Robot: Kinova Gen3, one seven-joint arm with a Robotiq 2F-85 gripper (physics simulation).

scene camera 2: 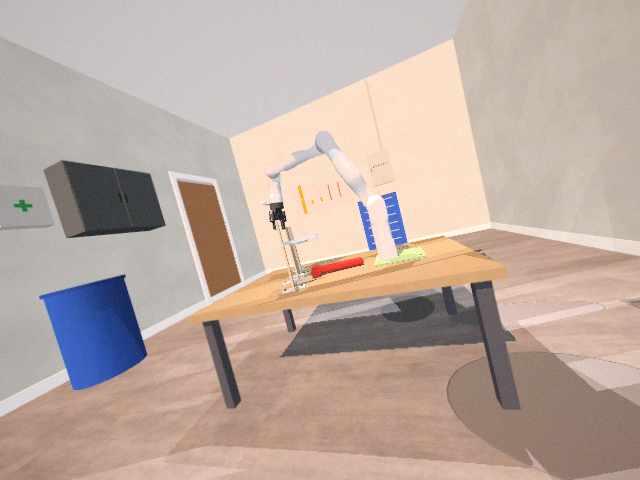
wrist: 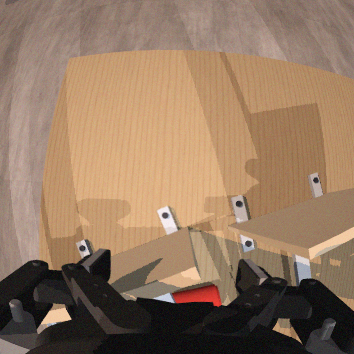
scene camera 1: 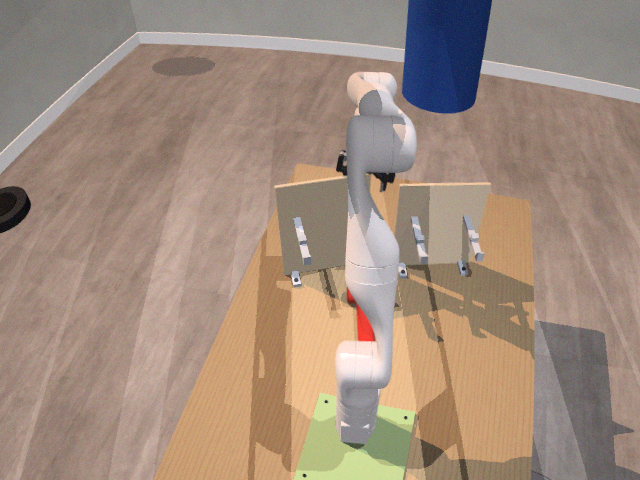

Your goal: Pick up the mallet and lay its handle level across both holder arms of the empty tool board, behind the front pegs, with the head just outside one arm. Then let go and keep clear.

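Pixels of known places: gripper, fingertip midpoint: (wrist: 173, 269); arm's base, origin of the base link: (scene camera 2: 388, 257) (scene camera 1: 355, 425).
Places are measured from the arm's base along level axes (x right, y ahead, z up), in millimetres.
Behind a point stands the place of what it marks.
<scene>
The red mallet (scene camera 1: 364, 326) {y 266, x -4, z 34 mm} (scene camera 2: 341, 266) {y 248, x -18, z 11 mm} (wrist: 197, 295) {y 410, x -12, z 36 mm} lies on the table in front of the boards, with its head toward them. The robot arm partly hides it in scene camera 1, and part of it shows in the wrist view. Two upright tool boards (scene camera 1: 320, 206) {y 487, x -145, z 238 mm} (scene camera 1: 454, 201) {y 549, x 209, z 240 mm} stand side by side, with no tool seen on their visible holder arms. The right board has two pegged holder arms (scene camera 1: 419, 240) {y 432, x 118, z 198 mm} (scene camera 1: 473, 237) {y 458, x 261, z 201 mm}. One holder arm (scene camera 1: 302, 241) {y 371, x -174, z 223 mm} of the left board shows; the robot hides the rest. My gripper (scene camera 2: 278, 226) {y 527, x -35, z 284 mm} (wrist: 173, 269) {y 527, x -35, z 284 mm} is open and empty, high near the boards' top edges.
The wooden table (scene camera 1: 480, 392) {y 121, x 307, z -11 mm} (scene camera 2: 413, 271) {y -57, x -312, z -11 mm} carries the robot's green base plate (scene camera 1: 310, 439) {y -49, x -100, z 0 mm} (scene camera 2: 413, 254) {y -116, x -56, z 1 mm}. Small metal feet (scene camera 1: 296, 279) {y 426, x -211, z 5 mm} (scene camera 1: 463, 268) {y 522, x 274, z 5 mm} (wrist: 167, 220) {y 551, x -58, z 1 mm} stick out at the boards' bottoms. A blue bin (scene camera 1: 444, 56) (scene camera 2: 95, 333) stands on the floor beyond the table.
</scene>
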